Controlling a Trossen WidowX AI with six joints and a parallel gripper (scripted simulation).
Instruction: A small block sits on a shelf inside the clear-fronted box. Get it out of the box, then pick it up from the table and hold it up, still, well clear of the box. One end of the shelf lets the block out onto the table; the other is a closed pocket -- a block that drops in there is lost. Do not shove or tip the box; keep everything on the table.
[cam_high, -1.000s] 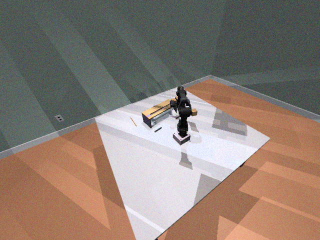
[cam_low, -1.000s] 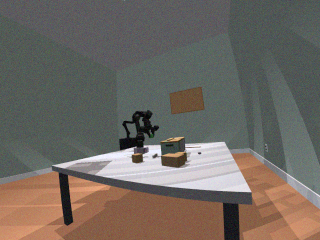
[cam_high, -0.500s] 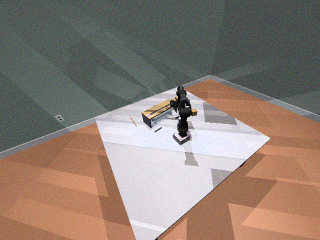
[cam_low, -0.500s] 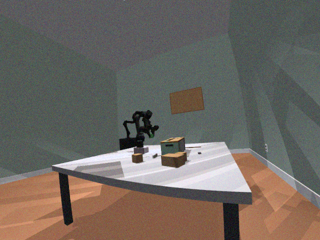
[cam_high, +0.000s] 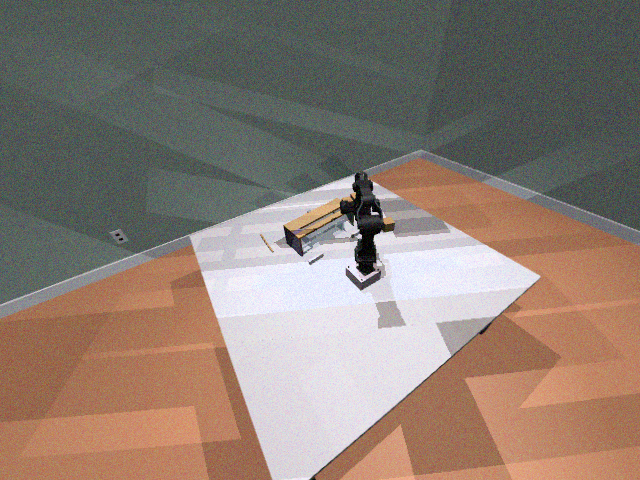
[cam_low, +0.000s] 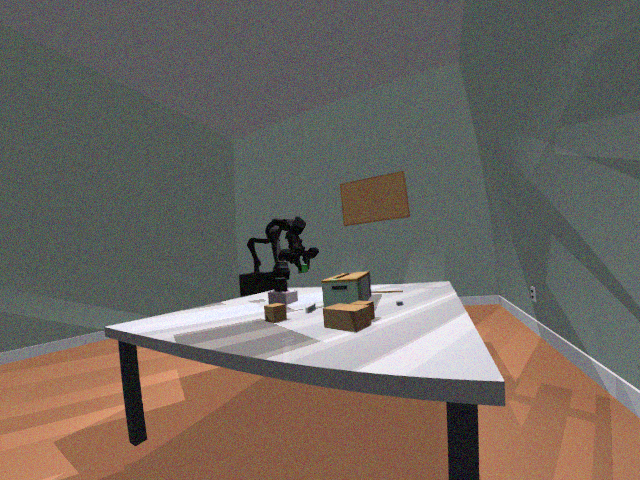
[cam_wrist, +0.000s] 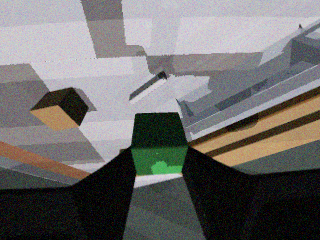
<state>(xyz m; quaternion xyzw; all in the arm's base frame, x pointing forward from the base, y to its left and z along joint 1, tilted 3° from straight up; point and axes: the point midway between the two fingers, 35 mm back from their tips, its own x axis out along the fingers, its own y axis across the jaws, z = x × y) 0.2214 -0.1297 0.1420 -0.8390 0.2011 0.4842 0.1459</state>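
Now: the green block 1 cm to the left of my gripper tip, 1 cm behind it and 1 cm above it. Also, from my gripper tip: clear-fronted box 13 cm to the left, 11 cm below, 11 cm ahead; thin wooden stick 43 cm to the left, 25 cm ahead, 17 cm below.
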